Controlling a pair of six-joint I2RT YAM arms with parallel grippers.
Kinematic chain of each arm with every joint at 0, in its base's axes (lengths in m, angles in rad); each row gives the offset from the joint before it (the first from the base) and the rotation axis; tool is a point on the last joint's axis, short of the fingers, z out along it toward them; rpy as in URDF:
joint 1: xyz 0 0 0.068 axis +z
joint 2: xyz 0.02 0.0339 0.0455 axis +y
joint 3: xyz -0.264 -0.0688 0 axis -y
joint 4: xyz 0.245 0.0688 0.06 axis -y
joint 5: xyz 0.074 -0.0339 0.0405 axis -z
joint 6: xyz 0.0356 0 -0.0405 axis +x
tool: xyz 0 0 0 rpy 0 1.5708 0
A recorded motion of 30 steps. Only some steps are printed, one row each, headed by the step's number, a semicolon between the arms.
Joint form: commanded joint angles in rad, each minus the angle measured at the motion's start. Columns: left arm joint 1, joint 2, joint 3, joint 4, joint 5, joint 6; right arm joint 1, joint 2, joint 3, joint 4, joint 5, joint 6.
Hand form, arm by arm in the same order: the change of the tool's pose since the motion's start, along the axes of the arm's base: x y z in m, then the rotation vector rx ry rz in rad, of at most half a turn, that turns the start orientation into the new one. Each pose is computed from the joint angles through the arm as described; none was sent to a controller.
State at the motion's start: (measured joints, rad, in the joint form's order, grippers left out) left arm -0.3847 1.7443 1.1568 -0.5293 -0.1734 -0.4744; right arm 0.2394 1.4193 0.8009 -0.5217 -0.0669 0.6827
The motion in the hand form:
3: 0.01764 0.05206 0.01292 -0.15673 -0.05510 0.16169; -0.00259 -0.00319 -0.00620 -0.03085 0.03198 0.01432
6: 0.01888 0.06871 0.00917 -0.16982 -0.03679 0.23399; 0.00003 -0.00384 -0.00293 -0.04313 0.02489 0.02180
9: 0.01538 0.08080 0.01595 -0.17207 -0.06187 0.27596; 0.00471 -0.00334 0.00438 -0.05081 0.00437 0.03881
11: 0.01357 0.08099 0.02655 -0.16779 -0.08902 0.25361; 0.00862 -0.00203 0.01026 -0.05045 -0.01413 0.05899
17: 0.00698 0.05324 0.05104 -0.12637 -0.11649 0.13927; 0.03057 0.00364 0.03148 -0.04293 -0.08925 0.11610
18: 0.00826 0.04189 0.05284 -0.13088 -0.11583 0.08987; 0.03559 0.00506 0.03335 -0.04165 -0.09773 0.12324
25: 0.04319 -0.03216 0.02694 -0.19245 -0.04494 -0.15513; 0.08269 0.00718 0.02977 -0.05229 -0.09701 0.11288
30: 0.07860 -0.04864 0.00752 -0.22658 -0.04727 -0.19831; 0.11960 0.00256 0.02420 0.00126 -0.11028 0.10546
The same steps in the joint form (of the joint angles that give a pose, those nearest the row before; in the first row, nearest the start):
3: 0.1685 -0.0360 -0.0065 0.0629 0.1200 -0.0586; -0.0080 0.0104 -0.0103 -0.0194 0.0117 -0.0296
6: 0.2163 -0.0327 -0.0136 0.0528 0.1264 -0.0886; -0.0117 0.0134 0.0058 -0.0291 0.0197 -0.0453
9: 0.2482 -0.0659 -0.0279 0.0549 0.1179 -0.0974; -0.0134 0.0150 0.0351 -0.0398 0.0229 -0.0676
11: 0.2480 -0.0921 -0.0197 0.0482 0.1177 -0.0742; -0.0126 0.0173 0.0587 -0.0443 0.0178 -0.0870
17: 0.1615 -0.1270 0.0363 -0.0175 0.0849 -0.0244; -0.0130 0.0578 0.1679 -0.0427 -0.0020 -0.1437
18: 0.1315 -0.1152 0.0551 -0.0202 0.0967 -0.0087; -0.0125 0.0737 0.1882 -0.0393 -0.0050 -0.1499
25: -0.0154 0.1252 0.2442 -0.0005 0.2085 0.0429; -0.0372 0.2538 0.3567 -0.0309 -0.0029 -0.1669
30: -0.0146 0.2839 0.3826 0.0352 0.2573 0.0640; -0.0745 0.3840 0.4823 -0.0065 -0.0641 -0.1702

